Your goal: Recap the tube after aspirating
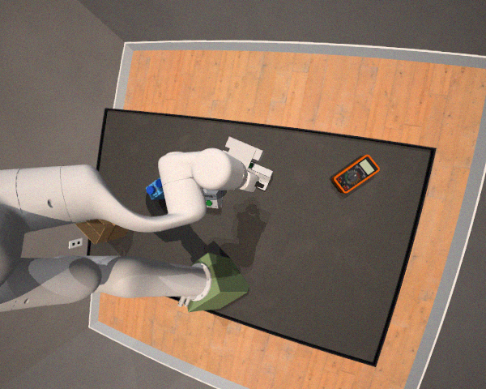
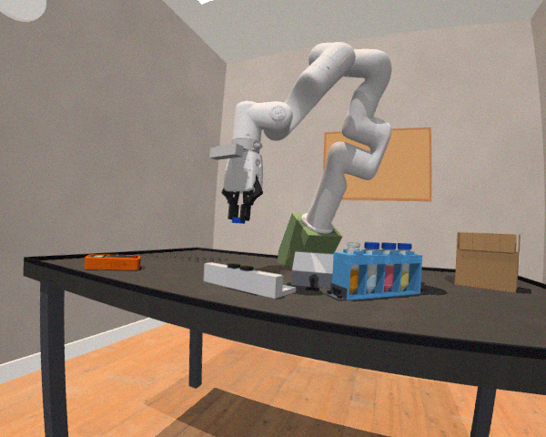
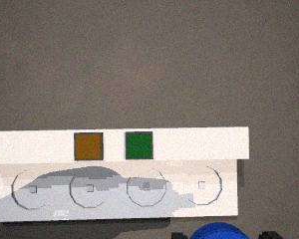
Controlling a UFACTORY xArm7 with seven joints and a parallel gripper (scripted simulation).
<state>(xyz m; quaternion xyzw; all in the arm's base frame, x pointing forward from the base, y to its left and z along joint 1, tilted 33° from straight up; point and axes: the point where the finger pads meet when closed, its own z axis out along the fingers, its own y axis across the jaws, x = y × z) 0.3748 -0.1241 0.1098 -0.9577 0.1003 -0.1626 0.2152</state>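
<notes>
Now: the blue cycle key 19 cm to the left of my hand, 15 cm behind it and 11 cm below it. The rest, counted from my hand: blue cap 2 cm below; key housing 17 cm to the left, 13 cm below, 13 cm behind; green ready key 14 cm to the left, 14 cm behind, 11 cm below.
</notes>
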